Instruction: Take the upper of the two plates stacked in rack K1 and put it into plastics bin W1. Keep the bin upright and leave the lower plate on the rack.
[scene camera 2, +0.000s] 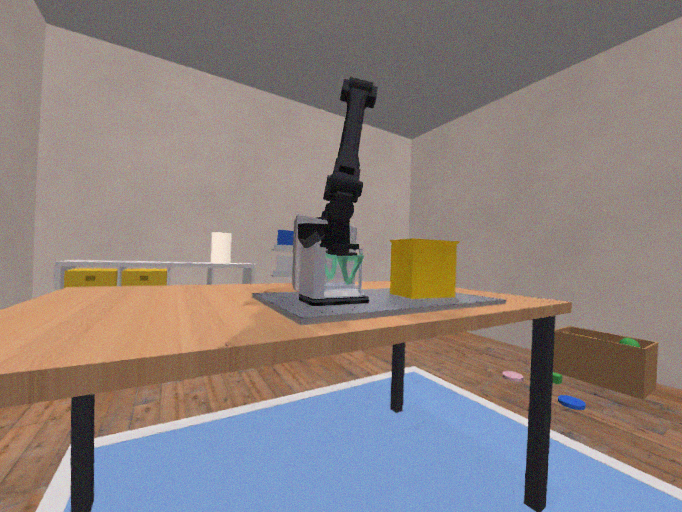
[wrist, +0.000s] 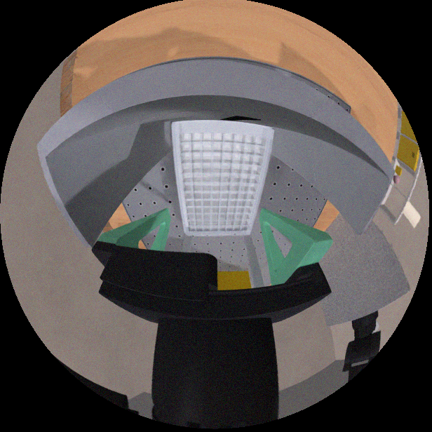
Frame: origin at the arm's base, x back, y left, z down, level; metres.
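Where they show: gripper, fingertip midpoint: (scene camera 2: 339, 281).
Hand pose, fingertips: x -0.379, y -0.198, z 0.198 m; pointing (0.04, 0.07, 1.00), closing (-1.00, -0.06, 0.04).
Each offset is from my fingertips to the centre of the thing. Level surfaces: height alone.
Rack K1 @[dx +0.006, dy -0.011, dz -0.018 m] (scene camera 2: 311, 275) (wrist: 210, 80) stands on the grey perforated board, its tall wall curving across the upper wrist view. A pale gridded plate (wrist: 218, 180) lies flat in it, seen from above; the lower plate cannot be made out beneath it. My gripper (scene camera 2: 339, 281) (wrist: 214, 213) points down inside the rack's outline, low over its base. Its green fingers are wide open and empty, one on each side of the plate's near end in the wrist view; their height against the plate is unclear. Yellow bin W1 @[dx +0.006, dy +0.332, dz -0.037 m] (scene camera 2: 423, 268) (wrist: 234, 280) stands upright beside the rack.
The grey board @[dz +0.052 m] (scene camera 2: 308, 314) (wrist: 295, 185) lies on the wooden table @[dz +0.065 m] (scene camera 2: 165, 325) (wrist: 220, 30). A large grey block (wrist: 370, 270) stands at the right of the wrist view. Shelves with yellow boxes (scene camera 2: 90, 277) (scene camera 2: 144, 277) are in the background.
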